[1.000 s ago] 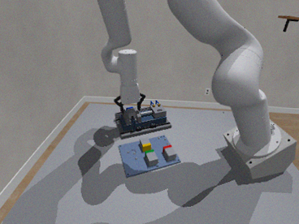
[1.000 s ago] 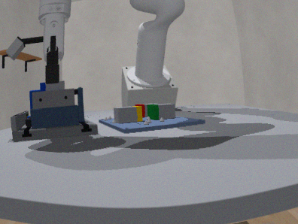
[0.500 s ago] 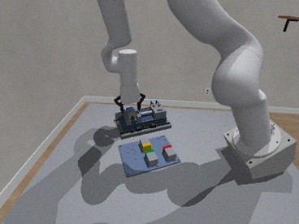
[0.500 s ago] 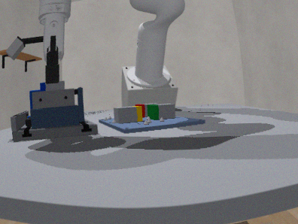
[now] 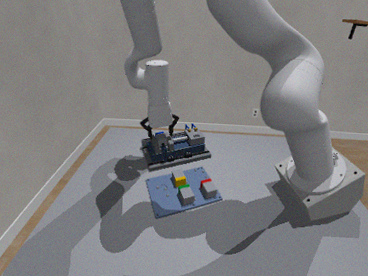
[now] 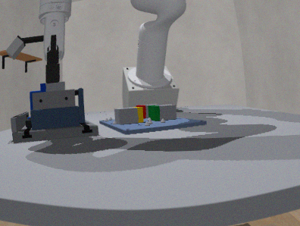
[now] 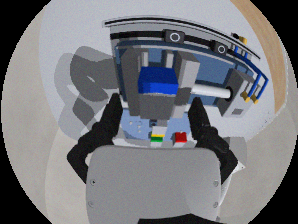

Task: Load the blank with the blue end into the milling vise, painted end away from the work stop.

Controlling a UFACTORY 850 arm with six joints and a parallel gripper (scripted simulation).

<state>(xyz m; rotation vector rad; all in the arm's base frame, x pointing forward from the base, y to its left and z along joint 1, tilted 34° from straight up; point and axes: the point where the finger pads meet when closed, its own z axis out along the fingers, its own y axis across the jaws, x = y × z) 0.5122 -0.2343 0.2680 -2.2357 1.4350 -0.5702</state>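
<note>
Now: the milling vise 60 mm behind my hand, 30 mm to the right of it and 80 mm below it. The rest, counted from my hand: green-ended blank: 140 mm behind, 240 mm to the left, 100 mm below; then yellow-ended blank: 100 mm behind, 160 mm to the left, 100 mm below; then plate: 120 mm behind, 200 mm to the left, 120 mm below.
</note>
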